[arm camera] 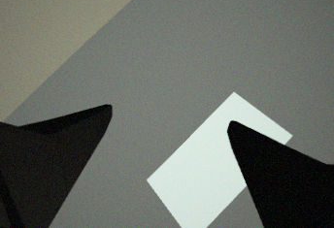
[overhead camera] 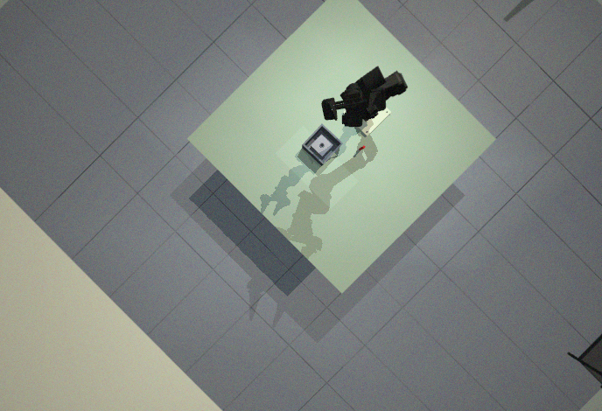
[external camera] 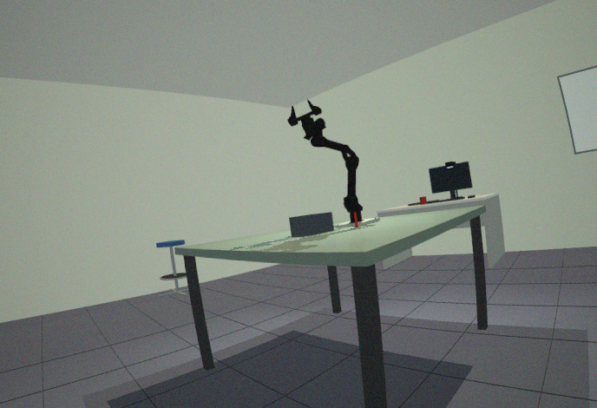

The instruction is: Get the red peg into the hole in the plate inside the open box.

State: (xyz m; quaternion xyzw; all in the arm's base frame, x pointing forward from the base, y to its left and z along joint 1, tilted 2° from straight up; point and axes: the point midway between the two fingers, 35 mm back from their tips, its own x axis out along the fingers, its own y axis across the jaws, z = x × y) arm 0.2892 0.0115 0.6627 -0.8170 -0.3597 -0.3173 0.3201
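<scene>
My gripper tip is now 660 mm above the red peg, 180 mm past it and 110 mm to the right of it. The rest, counted from my gripper tip: grey box 670 mm below, 40 mm to the right.
</scene>
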